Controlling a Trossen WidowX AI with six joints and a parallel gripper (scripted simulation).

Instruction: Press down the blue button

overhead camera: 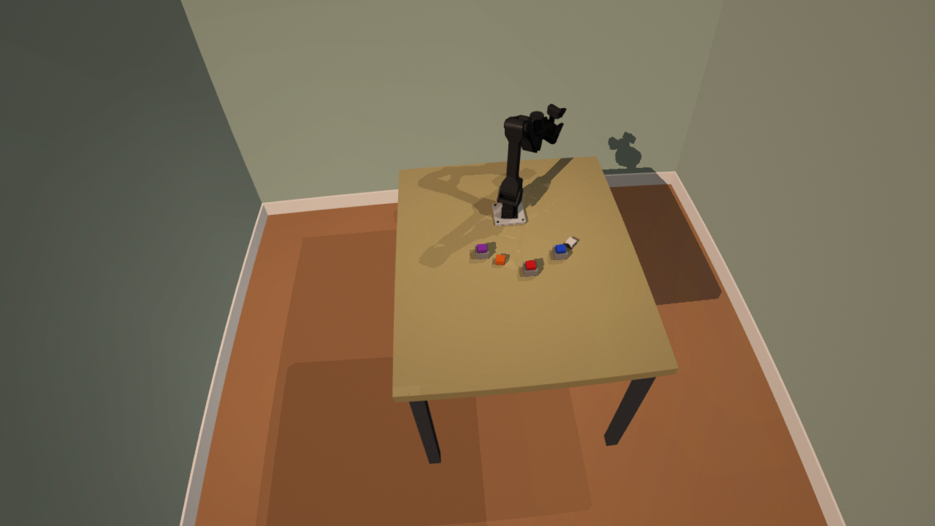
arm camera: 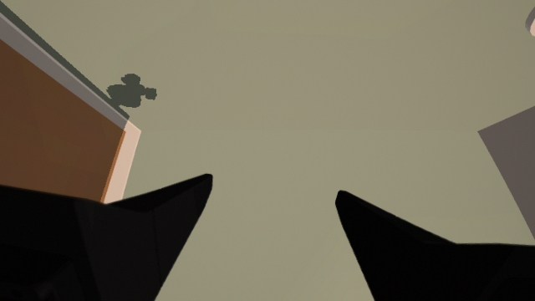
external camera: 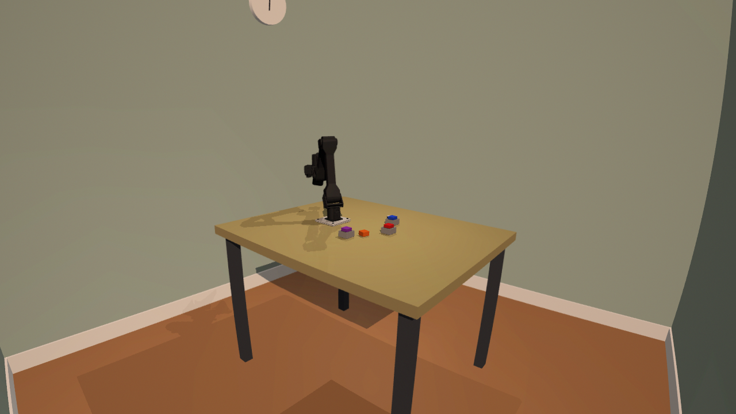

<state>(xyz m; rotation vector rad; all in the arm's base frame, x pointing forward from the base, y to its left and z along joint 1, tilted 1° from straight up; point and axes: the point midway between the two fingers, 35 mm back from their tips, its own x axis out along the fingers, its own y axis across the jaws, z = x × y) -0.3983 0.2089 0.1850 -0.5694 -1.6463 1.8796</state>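
The blue button lies 630 mm ahead of my gripper tip, 170 mm below it and 40 mm to the right of it. The rest, counted from my gripper tip: small white block (580 mm ahead, 190 mm below, 10 mm to the left); then orange block (670 mm ahead, 260 mm to the right, 190 mm below); then purple button (640 mm ahead, 320 mm to the right, 170 mm below).
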